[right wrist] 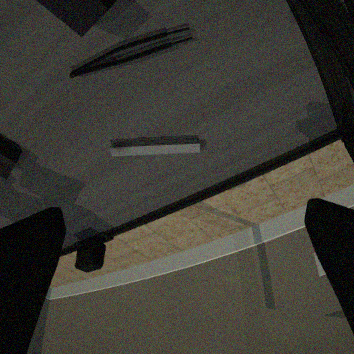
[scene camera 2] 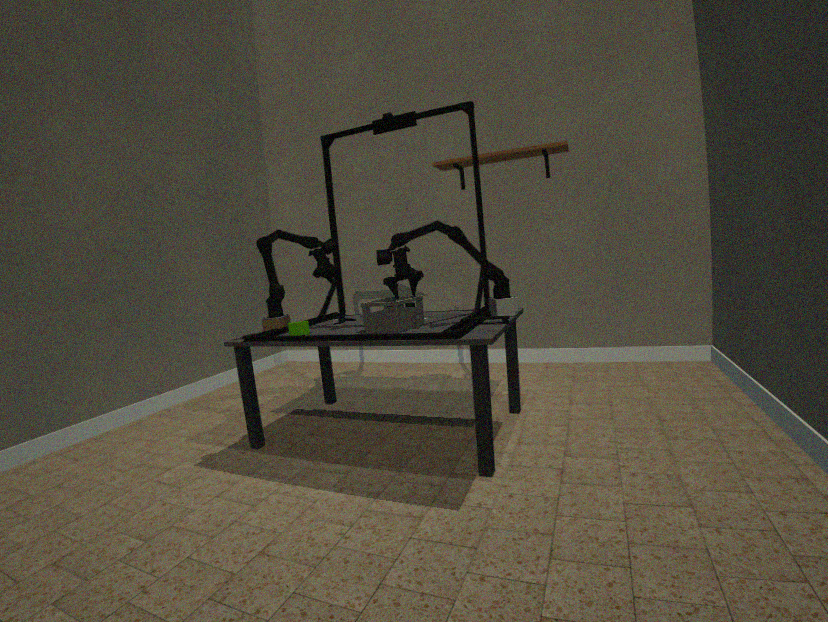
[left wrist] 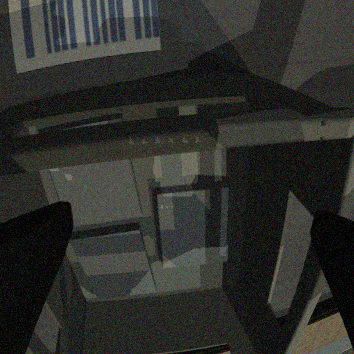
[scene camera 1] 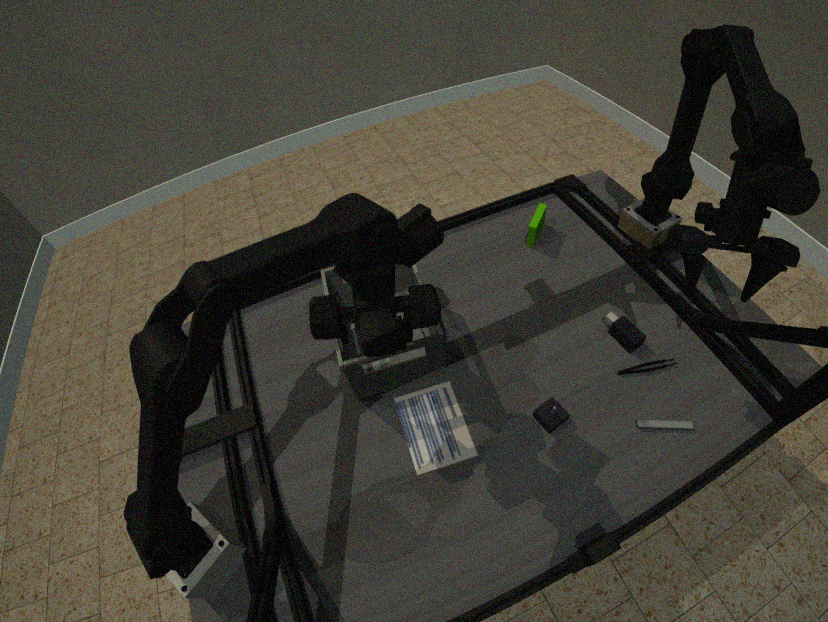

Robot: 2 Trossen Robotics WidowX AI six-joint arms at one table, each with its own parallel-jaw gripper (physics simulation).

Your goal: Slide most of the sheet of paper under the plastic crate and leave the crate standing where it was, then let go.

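The striped sheet of paper [scene camera 1: 436, 428] [left wrist: 90, 30] lies flat on the table, beside the crate's near side in scene camera 1. The open-topped grey plastic crate [scene camera 1: 401, 359] [scene camera 2: 394, 318] [left wrist: 115, 154] stands upright on the table, partly hidden by the left arm in scene camera 1. My left gripper [scene camera 1: 376, 328] [scene camera 2: 403, 293] [left wrist: 195, 220] is open and empty, pointing down over the crate with its tips near rim height; contact cannot be told. My right gripper [scene camera 1: 719, 289] [right wrist: 186, 216] is open and empty, raised near its own base, away from paper and crate.
A green block [scene camera 1: 536, 225] [scene camera 2: 299, 328] stands near the table's far edge. Toward the right lie a dark block with a light end [scene camera 1: 627, 334], black tweezers [scene camera 1: 645, 366] [right wrist: 110, 56], a pale bar [scene camera 1: 666, 424] [right wrist: 155, 149] and a small dark box [scene camera 1: 550, 415]. Black rails border the table.
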